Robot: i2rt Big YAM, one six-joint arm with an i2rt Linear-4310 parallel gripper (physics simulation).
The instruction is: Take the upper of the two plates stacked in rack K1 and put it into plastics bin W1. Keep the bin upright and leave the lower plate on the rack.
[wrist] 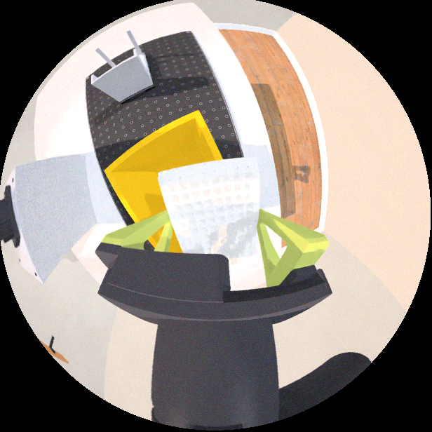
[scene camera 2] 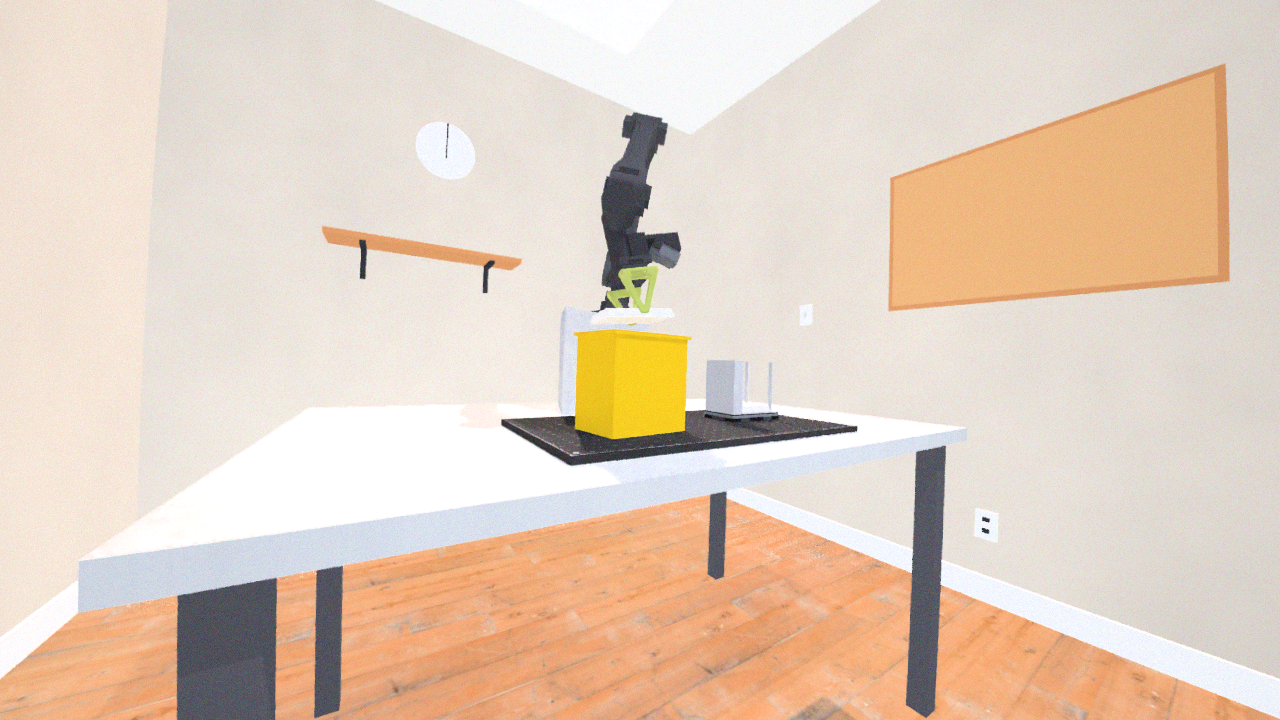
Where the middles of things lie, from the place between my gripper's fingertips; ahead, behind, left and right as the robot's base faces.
Scene:
Now: hand 10 mm to the left of the white plate (scene camera 2: 609,315). From my hand the other things lie so: yellow bin W1 (scene camera 2: 629,383): 30 mm behind, 10 mm to the left, 120 mm below.

